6 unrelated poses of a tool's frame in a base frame.
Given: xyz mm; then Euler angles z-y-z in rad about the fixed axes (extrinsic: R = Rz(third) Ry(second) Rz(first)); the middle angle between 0 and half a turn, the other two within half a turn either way.
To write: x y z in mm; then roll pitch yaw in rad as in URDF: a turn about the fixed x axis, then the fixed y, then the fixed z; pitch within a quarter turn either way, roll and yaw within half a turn. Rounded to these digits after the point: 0 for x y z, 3 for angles.
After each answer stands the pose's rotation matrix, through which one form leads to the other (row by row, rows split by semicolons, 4 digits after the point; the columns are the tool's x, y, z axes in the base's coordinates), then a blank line. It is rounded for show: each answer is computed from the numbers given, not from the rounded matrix.
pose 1, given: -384 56 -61 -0.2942 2.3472 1.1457
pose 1, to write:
-384 56 -61 -2.855 0.752 -1.588
-0.0124 -0.9557 0.2942; -0.7305 0.2096 0.6499; -0.6828 -0.2069 -0.7007

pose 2, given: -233 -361 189 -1.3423 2.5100 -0.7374
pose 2, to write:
-233 -361 189 -2.522 0.134 -2.494
-0.7902 -0.4296 0.4370; -0.5981 0.6962 -0.3970; -0.1337 -0.5751 -0.8071

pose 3, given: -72 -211 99 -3.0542 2.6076 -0.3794
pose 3, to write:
-72 -211 99 -3.090 -0.532 -0.481
0.7642 -0.4387 0.4728; -0.3987 -0.8975 -0.1885; 0.5070 -0.0444 -0.8608

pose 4, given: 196 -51 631 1.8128 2.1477 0.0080
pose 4, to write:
196 -51 631 2.161 -0.202 1.445
0.1229 0.5314 0.8381; 0.9719 -0.2354 0.0067; 0.2009 0.8137 -0.5454

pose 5, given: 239 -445 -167 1.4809 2.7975 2.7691
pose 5, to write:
239 -445 -167 2.799 0.030 -1.859
-0.2838 -0.9060 -0.3142; -0.9584 0.2576 0.1228; -0.0303 0.3360 -0.9414

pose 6, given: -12 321 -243 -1.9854 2.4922 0.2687
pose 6, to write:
-12 321 -243 -2.534 -0.246 -0.965
0.5523 -0.5959 0.5830; -0.7973 -0.5819 0.1605; 0.2436 -0.5535 -0.7965

